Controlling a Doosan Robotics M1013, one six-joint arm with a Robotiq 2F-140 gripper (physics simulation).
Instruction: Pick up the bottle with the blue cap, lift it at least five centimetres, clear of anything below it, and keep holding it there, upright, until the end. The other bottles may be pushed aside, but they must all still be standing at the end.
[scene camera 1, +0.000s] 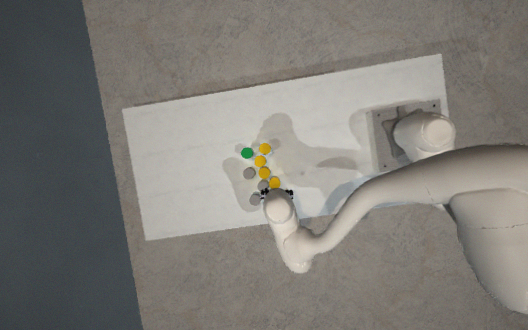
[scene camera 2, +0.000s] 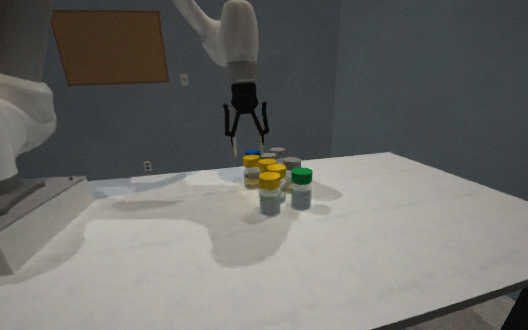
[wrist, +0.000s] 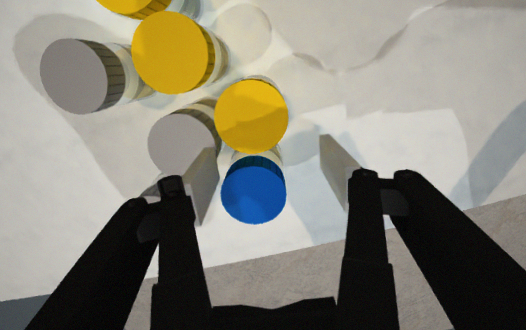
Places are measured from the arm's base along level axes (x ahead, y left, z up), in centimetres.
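Pixels of known places: gripper, fingertip midpoint: (scene camera 2: 248, 154) (wrist: 268, 157).
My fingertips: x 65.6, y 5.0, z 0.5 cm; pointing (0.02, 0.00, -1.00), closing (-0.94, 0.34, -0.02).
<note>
Behind a point stands the place of what it marks.
The blue-capped bottle (scene camera 2: 252, 152) {y 6.6, x 67.6, z 0.7 cm} (wrist: 254, 192) {y 7.2, x 67.9, z 0.7 cm} stands upright on the table behind a yellow-capped bottle in the scene camera 2 view; the arm hides it in the scene camera 1 view. My gripper (scene camera 2: 248, 150) {y 5.0, x 65.6, z 0.5 cm} (wrist: 268, 157) {y 5.0, x 65.6, z 0.5 cm} is open and empty, pointing down above the bottles. In the wrist view the blue cap shows between the two fingers, nearer the left one. A yellow-capped bottle (scene camera 1: 274, 182) {y 1.2, x 65.2, z 0.7 cm} (scene camera 2: 251, 172) {y -0.7, x 64.4, z -3.7 cm} (wrist: 251, 116) {y 1.6, x 65.3, z 0.7 cm} stands right next to it. A grey-capped bottle (scene camera 1: 263, 185) {y 0.8, x 70.7, z 0.7 cm} (wrist: 182, 142) {y 1.1, x 70.9, z 0.7 cm} stands close by, partly behind the left finger in the wrist view.
More upright bottles stand in the cluster: a green-capped one (scene camera 1: 247, 153) {y -16.2, x 72.8, z 0.7 cm} (scene camera 2: 301, 189) {y -18.7, x 71.7, z -3.4 cm}, yellow-capped ones (scene camera 1: 264, 148) {y -15.7, x 64.3, z 0.8 cm} (scene camera 1: 260, 161) {y -10.5, x 68.2, z 0.7 cm} (scene camera 1: 264, 173) {y -4.5, x 68.3, z 0.7 cm}, and grey-capped ones (scene camera 1: 249, 173) {y -6.9, x 75.1, z 0.7 cm} (scene camera 1: 255, 199) {y 5.9, x 76.6, z 0.8 cm}. The white table's (scene camera 1: 175, 150) {y -30.8, x 109.2, z -9.8 cm} near edge runs below the blue cap in the wrist view.
</note>
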